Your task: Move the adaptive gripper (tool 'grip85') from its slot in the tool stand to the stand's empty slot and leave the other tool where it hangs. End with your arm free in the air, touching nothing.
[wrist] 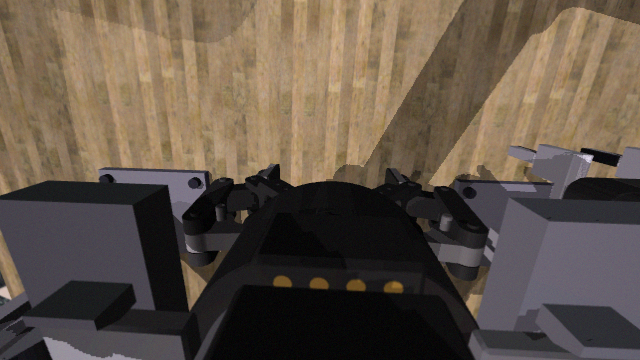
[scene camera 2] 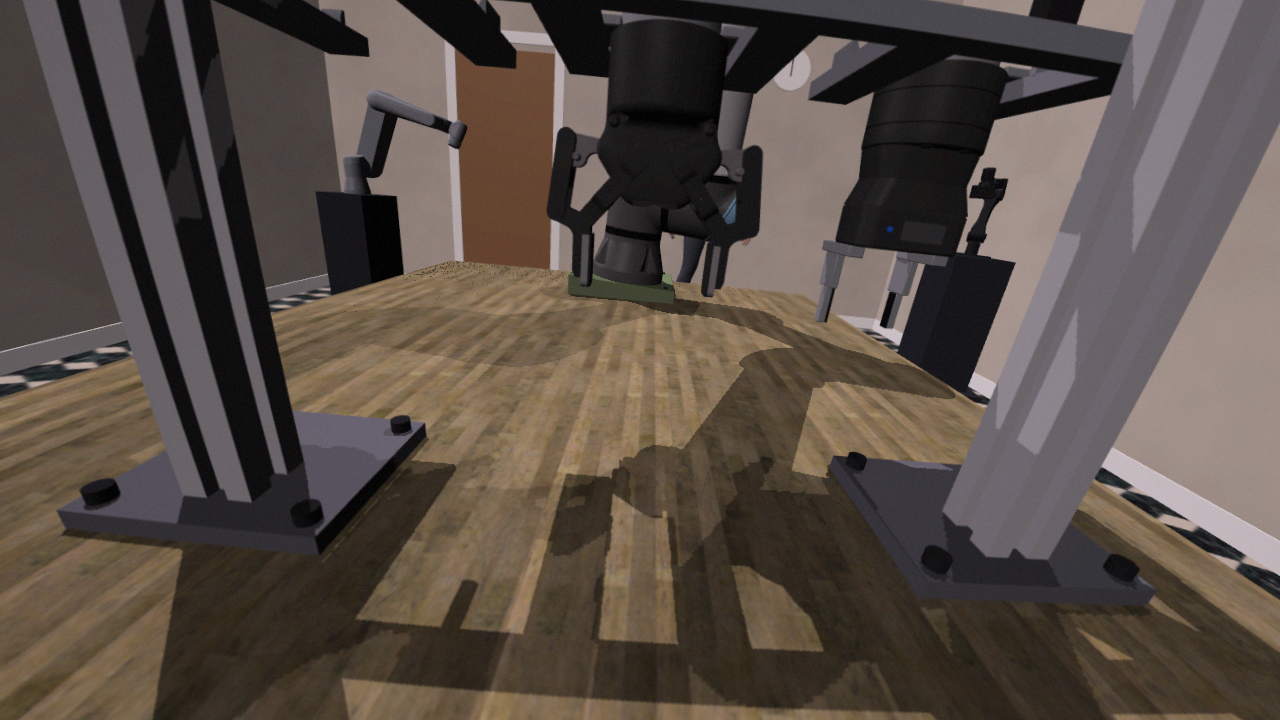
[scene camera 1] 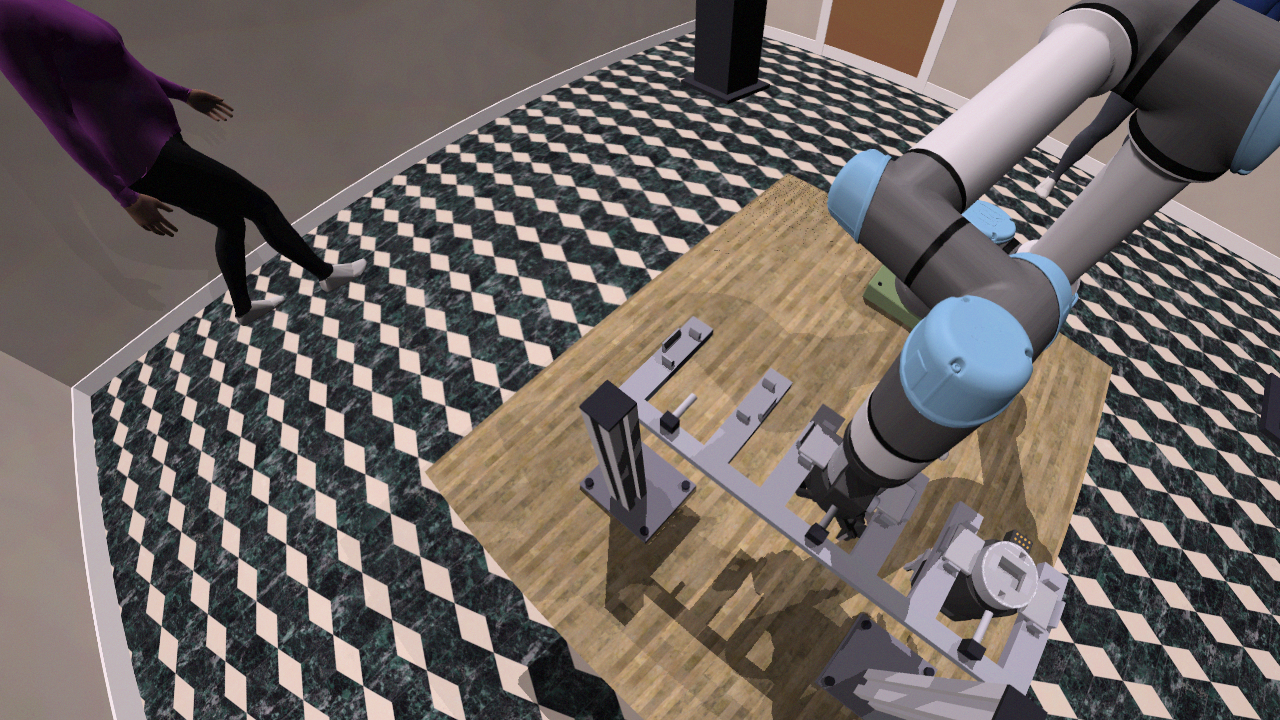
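Observation:
Scene camera 2 shows a parallel gripper [scene camera 2: 925,133] and an adaptive gripper [scene camera 2: 660,146]. Visible in scene camera 1: the parallel gripper [scene camera 1: 999,576] and a tool stand [scene camera 1: 638,487]. The wrist view contains the tool stand [wrist: 86,252] and the adaptive gripper [wrist: 335,235].

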